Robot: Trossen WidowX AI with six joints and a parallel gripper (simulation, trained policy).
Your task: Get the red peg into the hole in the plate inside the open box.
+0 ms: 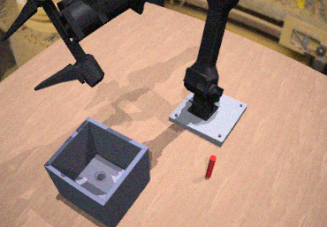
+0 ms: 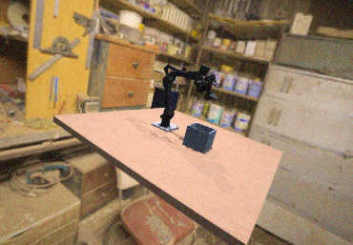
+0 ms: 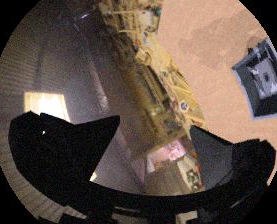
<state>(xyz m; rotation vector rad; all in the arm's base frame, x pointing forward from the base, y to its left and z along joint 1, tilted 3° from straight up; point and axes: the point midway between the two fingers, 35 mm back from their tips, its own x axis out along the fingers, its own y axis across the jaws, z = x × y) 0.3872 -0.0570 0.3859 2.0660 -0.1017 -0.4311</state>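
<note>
My gripper tip is 250 mm past the red peg, 220 mm to the right of it and 350 mm above it. The rest, counted from my gripper tip: light grey plate: 60 mm behind, 50 mm to the left, 350 mm below.
</note>
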